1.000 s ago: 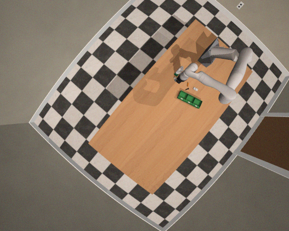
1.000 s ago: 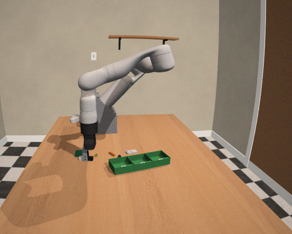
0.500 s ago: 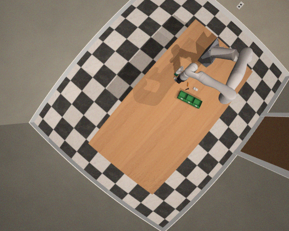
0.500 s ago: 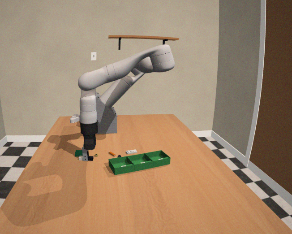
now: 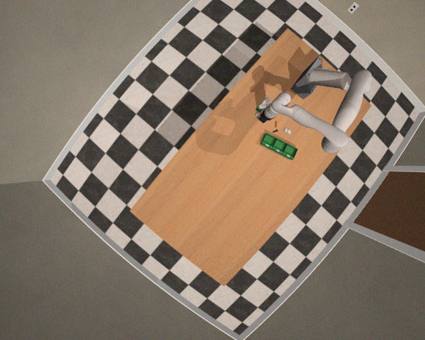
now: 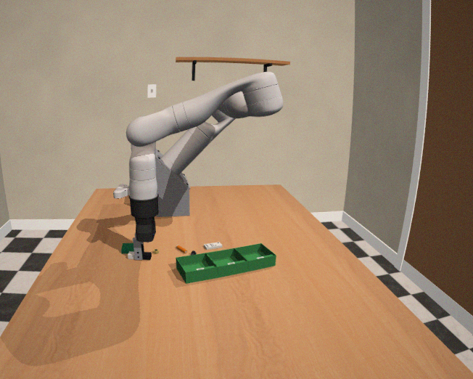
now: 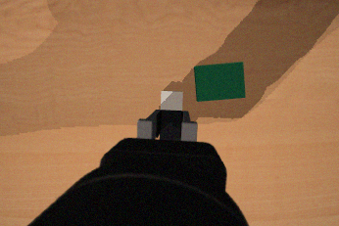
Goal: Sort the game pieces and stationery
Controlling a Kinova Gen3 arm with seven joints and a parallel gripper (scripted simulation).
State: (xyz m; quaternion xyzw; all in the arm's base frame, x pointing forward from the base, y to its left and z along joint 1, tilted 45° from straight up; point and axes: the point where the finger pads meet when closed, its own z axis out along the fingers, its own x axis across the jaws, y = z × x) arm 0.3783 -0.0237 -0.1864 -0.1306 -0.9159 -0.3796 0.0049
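Now: the olive ring 5 cm to the left of my hand, 3 cm behind it and 2 cm below it. The rest, counted from my hand: dark piece 15 cm to the left, 2 cm below, 2 cm ahead; orange stick 13 cm to the left, 2 cm below, 2 cm behind; flat green block 6 cm behind, 3 cm to the right, 2 cm below.
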